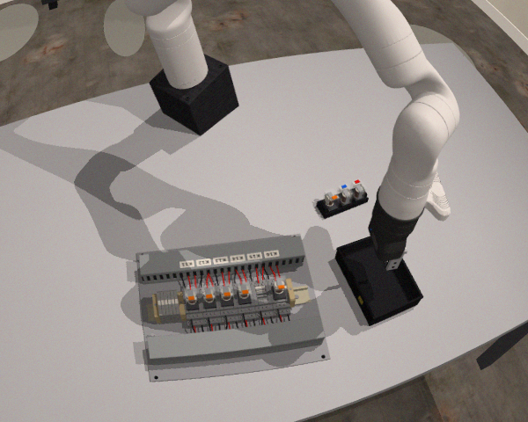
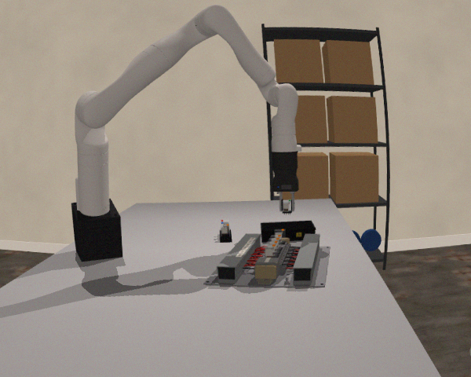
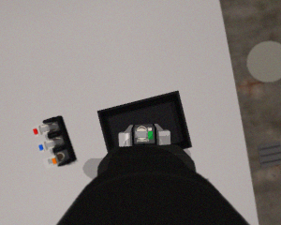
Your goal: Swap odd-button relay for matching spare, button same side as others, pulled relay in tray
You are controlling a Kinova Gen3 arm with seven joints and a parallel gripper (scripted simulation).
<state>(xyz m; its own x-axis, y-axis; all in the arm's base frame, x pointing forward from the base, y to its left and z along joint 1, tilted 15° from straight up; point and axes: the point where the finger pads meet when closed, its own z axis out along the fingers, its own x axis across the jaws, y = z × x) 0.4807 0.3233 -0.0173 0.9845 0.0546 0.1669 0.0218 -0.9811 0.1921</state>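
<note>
My hand is 80 mm above the black tray. From my hand the other things lie so: red-button relay (200 mm behind, 70 mm below); blue-button relay (190 mm behind, 30 mm to the right, 70 mm below); green-button relay (10 mm below).
</note>
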